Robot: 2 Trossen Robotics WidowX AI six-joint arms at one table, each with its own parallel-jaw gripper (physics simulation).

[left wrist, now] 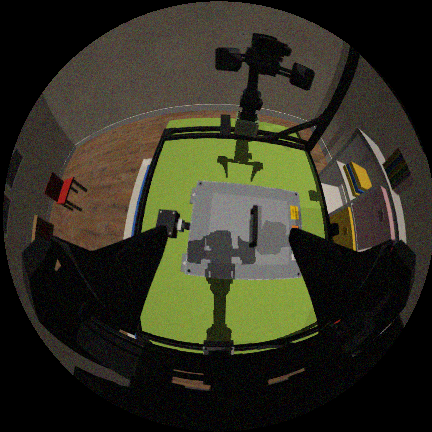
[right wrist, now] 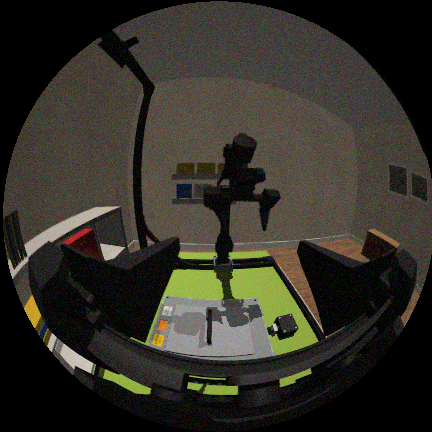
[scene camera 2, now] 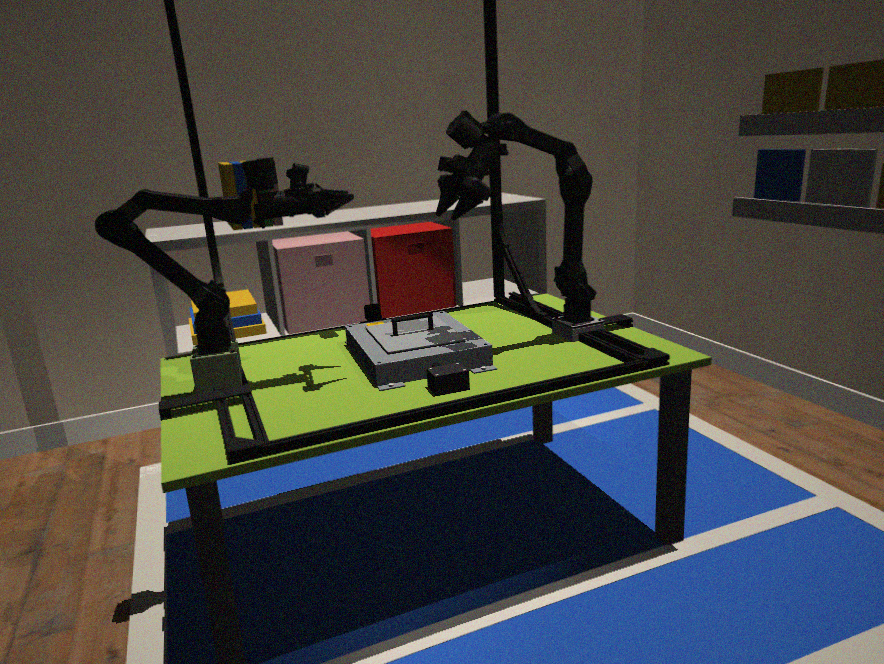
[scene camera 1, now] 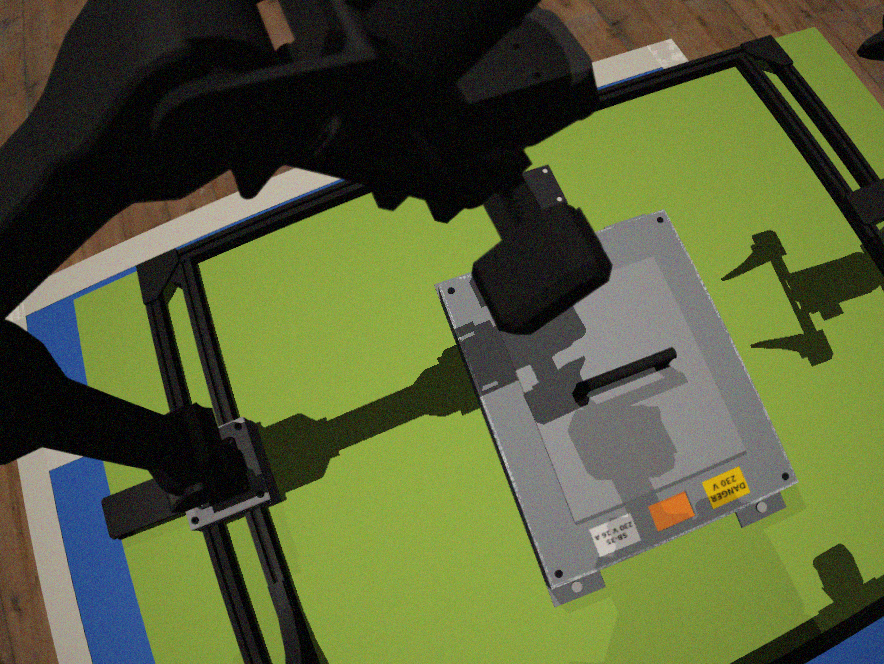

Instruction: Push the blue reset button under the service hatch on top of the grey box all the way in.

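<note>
The grey box (scene camera 1: pixel 518 443) (scene camera 2: pixel 400 368) (left wrist: pixel 202 215) (right wrist: pixel 259 330) stands mid-table. Its service hatch (scene camera 1: pixel 643 307) (left wrist: pixel 230 215) (right wrist: pixel 235 335) lies flat and closed, with a black bar handle (scene camera 1: pixel 625 375) (scene camera 2: pixel 413 317) (left wrist: pixel 253 225) (right wrist: pixel 209 325) on top. The blue reset button does not show. My left gripper (scene camera 2: pixel 448 212) (left wrist: pixel 230 233) is open and empty, high above the box; in scene camera 1 one of its fingers covers a far corner part of the lid. My right gripper (scene camera 2: pixel 339 203) (right wrist: pixel 241 245) is open and empty, raised on its own side of the table.
A small black block (scene camera 2: pixel 448 380) (left wrist: pixel 167 223) (right wrist: pixel 286 326) with a light stub stands close beside the box. Black rails (scene camera 1: pixel 203 343) (scene camera 2: pixel 400 420) run around the table. A black post (scene camera 2: pixel 491 107) rises at the back. A shelf unit with pink (scene camera 2: pixel 321 285) and red (scene camera 2: pixel 413 271) boxes stands behind.
</note>
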